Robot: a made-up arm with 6 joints. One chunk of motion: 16 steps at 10 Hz.
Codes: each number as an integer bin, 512 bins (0 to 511) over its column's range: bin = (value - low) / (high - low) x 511, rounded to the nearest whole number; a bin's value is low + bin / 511 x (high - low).
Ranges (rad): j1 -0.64..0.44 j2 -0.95..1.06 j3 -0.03..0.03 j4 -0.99..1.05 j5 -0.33..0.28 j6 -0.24..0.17
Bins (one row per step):
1: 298 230 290 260 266 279
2: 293 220 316 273 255 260
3: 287 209 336 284 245 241
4: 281 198 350 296 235 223
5: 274 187 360 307 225 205
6: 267 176 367 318 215 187
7: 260 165 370 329 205 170
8: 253 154 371 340 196 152
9: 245 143 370 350 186 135
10: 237 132 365 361 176 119
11: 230 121 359 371 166 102
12: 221 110 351 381 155 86
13: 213 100 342 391 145 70
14: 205 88 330 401 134 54
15: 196 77 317 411 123 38
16: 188 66 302 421 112 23
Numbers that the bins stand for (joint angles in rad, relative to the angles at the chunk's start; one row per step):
1: -0.0102 -0.0453 0.0041 0.0480 -0.0125 -0.0161
2: -0.0207 -0.0846 0.0071 0.0999 -0.0256 -0.0314
3: -0.0334 -0.1279 0.0095 0.1438 -0.0375 -0.0466
4: -0.0461 -0.1712 0.0111 0.1917 -0.0495 -0.0611
5: -0.0609 -0.2144 0.0123 0.2356 -0.0614 -0.0755
6: -0.0757 -0.2577 0.0131 0.2795 -0.0733 -0.0900
7: -0.0905 -0.3010 0.0134 0.3234 -0.0853 -0.1036
8: -0.1053 -0.3442 0.0136 0.3673 -0.0960 -0.1180
9: -0.1222 -0.3875 0.0134 0.4073 -0.1080 -0.1317
10: -0.1391 -0.4308 0.0129 0.4512 -0.1199 -0.1445
11: -0.1539 -0.4741 0.0122 0.4911 -0.1318 -0.1582
12: -0.1729 -0.5173 0.0112 0.5310 -0.1450 -0.1710
13: -0.1898 -0.5567 0.0102 0.5709 -0.1569 -0.1838
14: -0.2067 -0.6039 0.0087 0.6109 -0.1700 -0.1967
15: -0.2258 -0.6471 0.0072 0.6508 -0.1832 -0.2095
16: -0.2427 -0.6904 0.0055 0.6907 -0.1963 -0.2215

